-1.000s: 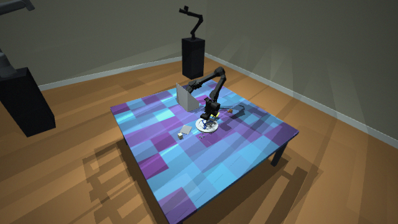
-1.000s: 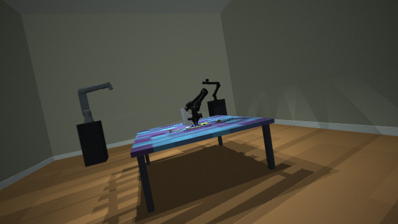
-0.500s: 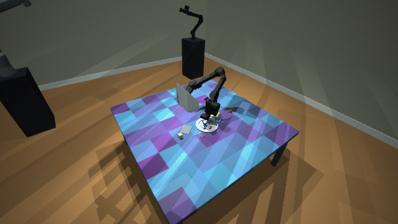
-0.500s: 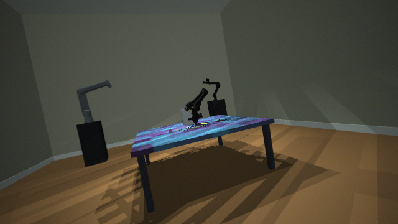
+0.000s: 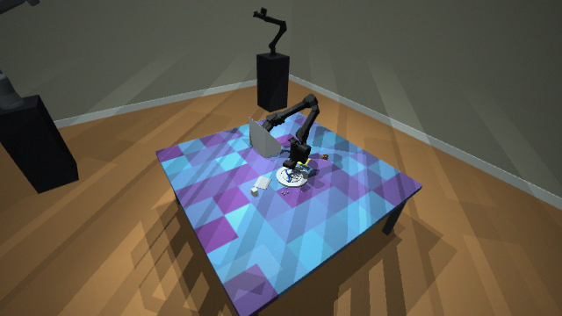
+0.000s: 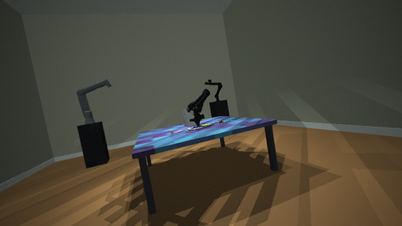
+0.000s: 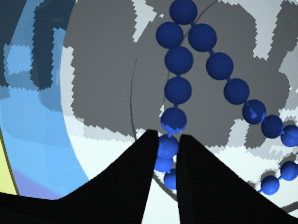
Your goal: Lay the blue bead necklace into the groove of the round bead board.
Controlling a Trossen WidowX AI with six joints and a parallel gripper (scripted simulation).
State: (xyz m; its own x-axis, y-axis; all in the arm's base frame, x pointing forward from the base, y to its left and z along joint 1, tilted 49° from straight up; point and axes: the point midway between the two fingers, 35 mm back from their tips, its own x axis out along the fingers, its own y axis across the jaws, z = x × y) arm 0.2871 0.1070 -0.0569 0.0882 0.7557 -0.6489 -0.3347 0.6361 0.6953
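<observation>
My gripper tip is now 40 mm short of the round white bead board, 40 mm to the left of it and 10 mm above it. Round my gripper tip: cream cube: 20 mm ahead, 320 mm to the right; then yellow patch: 60 mm behind, 120 mm to the left, 10 mm below; then flat grey square: 30 mm behind, 220 mm to the right, 10 mm below.
</observation>
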